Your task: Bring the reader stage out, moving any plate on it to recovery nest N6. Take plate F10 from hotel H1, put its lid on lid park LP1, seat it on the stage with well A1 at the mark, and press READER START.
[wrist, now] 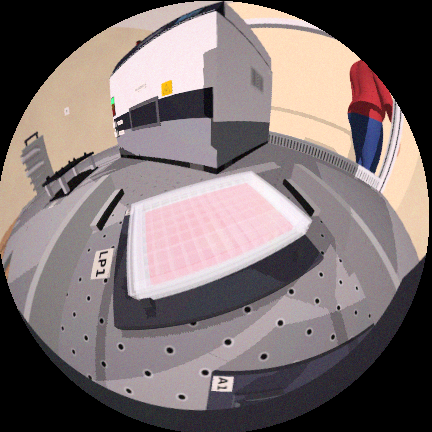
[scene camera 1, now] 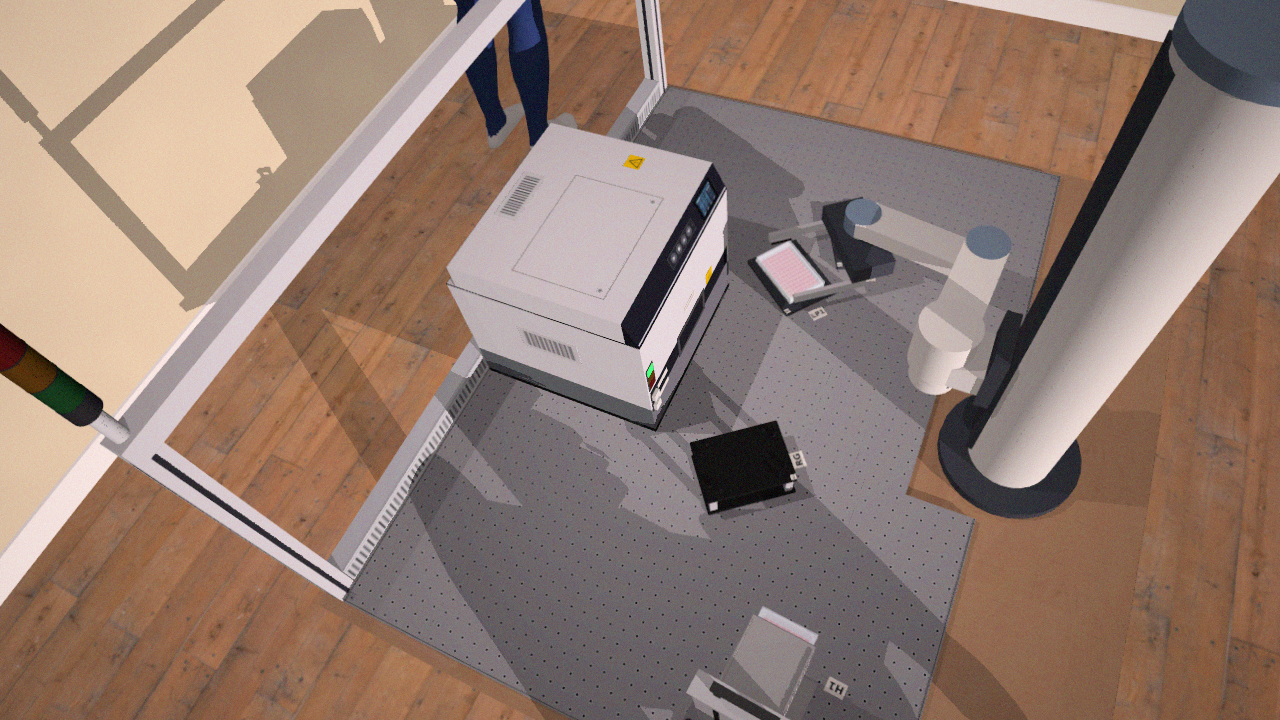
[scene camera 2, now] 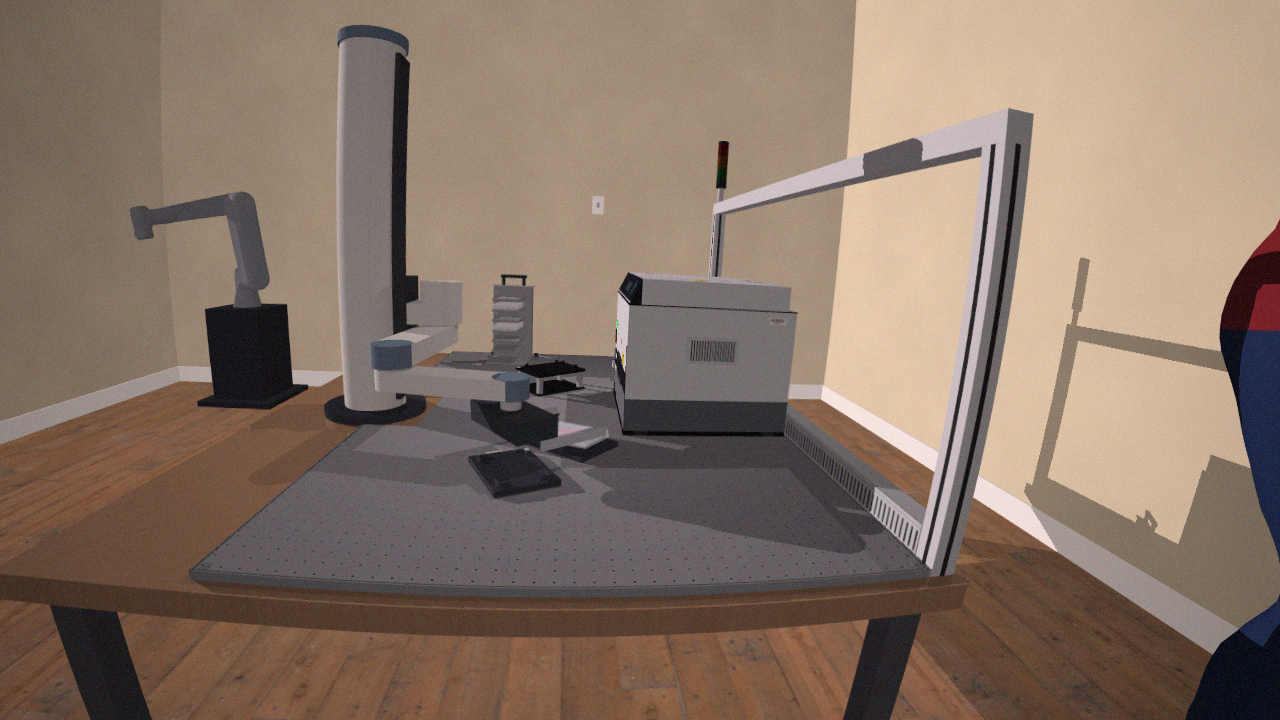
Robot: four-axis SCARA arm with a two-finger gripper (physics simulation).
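Seen in the pictures: gripper, between the fingertips: (wrist: 202,172) (scene camera 1: 781,267) (scene camera 2: 579,419); arm's base, origin of its link: (scene camera 1: 1006,454) (scene camera 2: 376,409).
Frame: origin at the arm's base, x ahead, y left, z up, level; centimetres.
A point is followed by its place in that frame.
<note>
A plate with pink wells and a clear rim (scene camera 1: 787,269) {y -23.2, x 50.7, z 4.4 cm} (wrist: 215,232) {y -24.9, x 48.6, z 4.3 cm} sits on the dark nest (wrist: 200,315) {y -26.5, x 44.3, z 2.3 cm} beside the LP1 label (scene camera 1: 817,313) {y -16.8, x 41.9, z 1.3 cm} (wrist: 102,264) {y -17.1, x 41.9, z 1.3 cm}. Whether it has a lid is unclear. My gripper (scene camera 1: 783,266) {y -21.8, x 51.7, z 6.3 cm} (wrist: 202,172) {y -21.8, x 51.7, z 6.3 cm} is open and empty, low at this plate, with a finger off each side. The reader (scene camera 1: 581,223) {y 3.5, x 79.7, z 36.0 cm} (scene camera 2: 707,358) {y -17.4, x 79.3, z 19.4 cm} (wrist: 165,135) {y -6.1, x 61.6, z 7.3 cm} has its front door (wrist: 145,114) {y 0.0, x 61.6, z 12.5 cm} shut; no stage shows. Its small buttons (wrist: 119,125) {y 15.2, x 61.7, z 12.0 cm} are at the front's left end in the wrist view. Hotel H1 (scene camera 2: 523,326) (wrist: 37,162) holds several plates; F10 cannot be identified.
A dark nest (scene camera 2: 514,474) {y -41.8, x 40.5, z 2.5 cm} (wrist: 260,387) with an A1 mark lies by the gripper. A black regrip stand (scene camera 1: 742,465) {y 23.1, x 42.9, z 7.2 cm} (scene camera 2: 550,368) {y 21.5, x 43.2, z 7.3 cm} (wrist: 70,174) labelled RG stands between reader and hotel. A white frame (scene camera 2: 975,358) {y -72.2, x 100.4, z 31.3 cm} edges the table. A person (scene camera 1: 528,62) (wrist: 367,115) stands beyond it.
</note>
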